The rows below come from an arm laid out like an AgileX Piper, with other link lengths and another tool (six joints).
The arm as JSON. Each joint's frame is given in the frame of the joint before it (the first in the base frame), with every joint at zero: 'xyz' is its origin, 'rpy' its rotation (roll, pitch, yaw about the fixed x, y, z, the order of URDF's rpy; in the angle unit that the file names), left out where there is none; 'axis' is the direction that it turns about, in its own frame. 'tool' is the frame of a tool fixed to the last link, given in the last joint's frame.
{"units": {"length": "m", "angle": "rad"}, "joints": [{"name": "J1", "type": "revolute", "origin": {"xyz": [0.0, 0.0, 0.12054]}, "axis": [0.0, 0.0, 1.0]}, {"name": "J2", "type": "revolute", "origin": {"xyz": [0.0, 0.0, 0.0], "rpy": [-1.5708, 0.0, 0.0]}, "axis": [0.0, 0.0, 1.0]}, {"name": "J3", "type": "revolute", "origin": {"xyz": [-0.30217, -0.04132, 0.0]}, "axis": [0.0, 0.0, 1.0]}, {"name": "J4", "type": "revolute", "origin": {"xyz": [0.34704, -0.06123, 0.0], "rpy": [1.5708, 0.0, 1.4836]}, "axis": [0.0, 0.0, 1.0]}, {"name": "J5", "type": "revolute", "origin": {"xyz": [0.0, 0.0, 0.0], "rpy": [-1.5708, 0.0, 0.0]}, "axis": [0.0, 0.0, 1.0]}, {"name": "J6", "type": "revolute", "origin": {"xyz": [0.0, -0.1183, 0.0], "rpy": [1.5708, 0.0, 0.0]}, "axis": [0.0, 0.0, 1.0]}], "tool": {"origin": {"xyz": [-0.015, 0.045, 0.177], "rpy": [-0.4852, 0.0, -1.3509]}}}
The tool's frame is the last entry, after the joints.
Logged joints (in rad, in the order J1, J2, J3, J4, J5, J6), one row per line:
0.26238, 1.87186, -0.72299, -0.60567, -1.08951, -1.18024
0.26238, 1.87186, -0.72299, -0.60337, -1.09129, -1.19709
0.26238, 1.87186, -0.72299, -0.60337, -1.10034, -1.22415
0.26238, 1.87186, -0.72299, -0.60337, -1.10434, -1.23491
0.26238, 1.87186, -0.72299, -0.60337, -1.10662, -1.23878
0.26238, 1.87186, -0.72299, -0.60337, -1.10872, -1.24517
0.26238, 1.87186, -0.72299, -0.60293, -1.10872, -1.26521
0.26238, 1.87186, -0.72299, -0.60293, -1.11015, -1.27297
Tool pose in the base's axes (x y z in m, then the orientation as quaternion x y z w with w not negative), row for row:
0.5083, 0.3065, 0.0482, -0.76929, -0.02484, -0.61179, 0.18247
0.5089, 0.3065, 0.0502, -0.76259, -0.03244, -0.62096, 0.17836
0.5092, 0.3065, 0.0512, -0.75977, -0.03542, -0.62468, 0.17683
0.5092, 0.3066, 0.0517, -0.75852, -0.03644, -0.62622, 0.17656
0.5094, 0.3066, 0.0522, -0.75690, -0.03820, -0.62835, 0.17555
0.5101, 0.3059, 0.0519, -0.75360, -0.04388, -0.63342, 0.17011
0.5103, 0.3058, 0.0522, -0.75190, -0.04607, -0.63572, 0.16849
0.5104, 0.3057, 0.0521, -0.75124, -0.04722, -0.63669, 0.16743
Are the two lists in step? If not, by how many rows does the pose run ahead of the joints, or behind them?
The pose runs 1 row ahead of the joints: the pose in row i belongs to the joints in row i + 1.
